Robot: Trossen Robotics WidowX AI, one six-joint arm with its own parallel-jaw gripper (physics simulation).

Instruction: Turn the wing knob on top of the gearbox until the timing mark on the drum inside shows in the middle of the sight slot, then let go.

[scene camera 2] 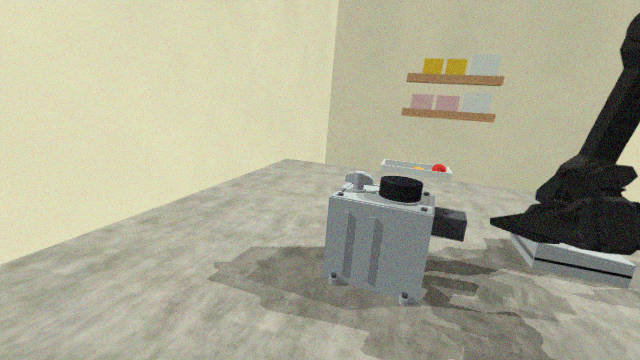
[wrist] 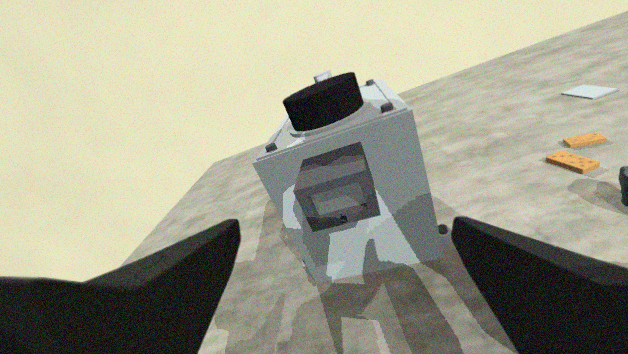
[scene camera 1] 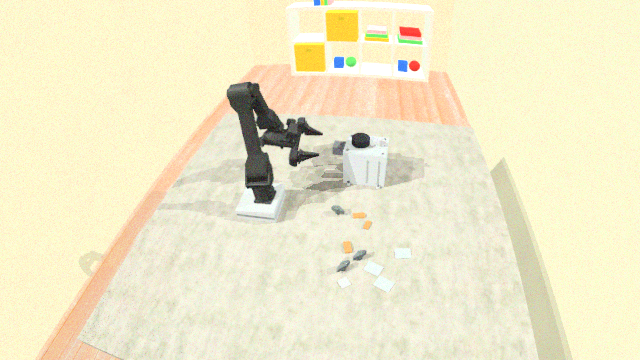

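Pixels of known places: gripper, fingertip midpoint: (scene camera 2: 499, 221) (wrist: 345, 228) (scene camera 1: 321, 144); arm's base, origin of the base link: (scene camera 1: 265, 197).
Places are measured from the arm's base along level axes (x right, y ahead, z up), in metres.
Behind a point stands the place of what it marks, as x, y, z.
The gearbox (scene camera 1: 365, 170) {-0.164, 0.316, 0.024} (scene camera 2: 380, 250) {-0.288, 0.302, 0.021} (wrist: 395, 150) {-0.187, 0.235, 0.063} is a pale grey upright box. Its silver wing knob (scene camera 2: 359, 180) {-0.236, 0.354, 0.108} (wrist: 323, 76) {-0.225, 0.342, 0.118} stands on top, mostly hidden behind a thick black round cap (scene camera 1: 360, 140) {-0.210, 0.291, 0.116} (scene camera 2: 401, 189) {-0.261, 0.286, 0.111} (wrist: 325, 102) {-0.224, 0.258, 0.108} in the wrist view. A dark square hood (scene camera 1: 338, 147) {-0.210, 0.213, 0.078} (scene camera 2: 450, 223) {-0.253, 0.213, 0.070} (wrist: 330, 172) {-0.230, 0.201, 0.078} sticks out of the side facing the arm, with a lighter slot-like recess (wrist: 340, 196) {-0.229, 0.199, 0.061} in its face. I cannot make out a timing mark there. My gripper (scene camera 1: 320, 144) {-0.223, 0.147, 0.077} (wrist: 345, 228) {-0.223, 0.147, 0.077} is open and empty, in front of the hood and apart from it, below the knob's height.
The arm's white base (scene camera 1: 260, 204) {0.037, -0.004, 0.000} (scene camera 2: 582, 262) {-0.068, -0.024, -0.018} stands on the mat (scene camera 1: 200, 280) {0.343, -0.106, -0.048}. Orange blocks (scene camera 1: 347, 247) (wrist: 573, 161), dark stones (scene camera 1: 359, 255) {0.166, 0.342, -0.022} and pale square tiles (scene camera 1: 403, 253) {0.124, 0.472, -0.045} (wrist: 590, 91) {0.123, 0.465, -0.045} lie beside the gearbox. A white tray (scene camera 2: 417, 172) with a red ball (scene camera 2: 439, 168) stands beyond it.
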